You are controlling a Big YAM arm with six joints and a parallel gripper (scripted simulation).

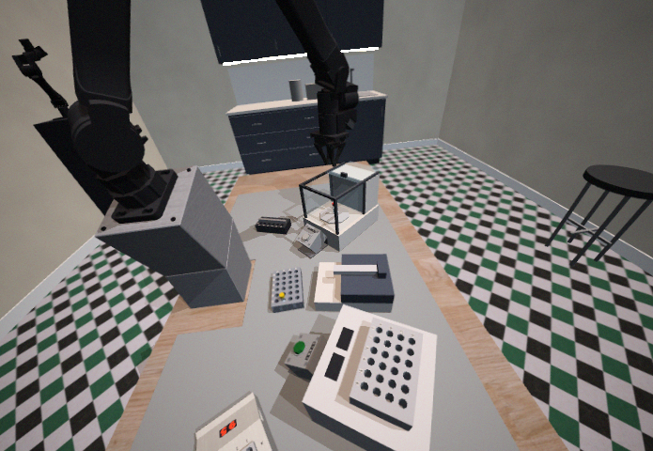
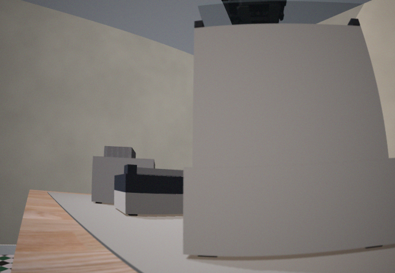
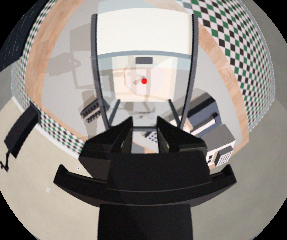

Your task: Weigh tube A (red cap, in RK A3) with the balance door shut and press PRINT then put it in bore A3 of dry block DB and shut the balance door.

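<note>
Now: the balance door 70 mm ahead of my hand, 60 mm to the left of it and 70 mm below it. From my hand the other things lie so: magnet block (250 mm behind, 60 mm to the left, 260 mm below); then spectrophotometer (20 mm ahead, 280 mm to the right, 210 mm below); then tube rack (170 mm behind, 260 mm to the right, 260 mm below).
</note>
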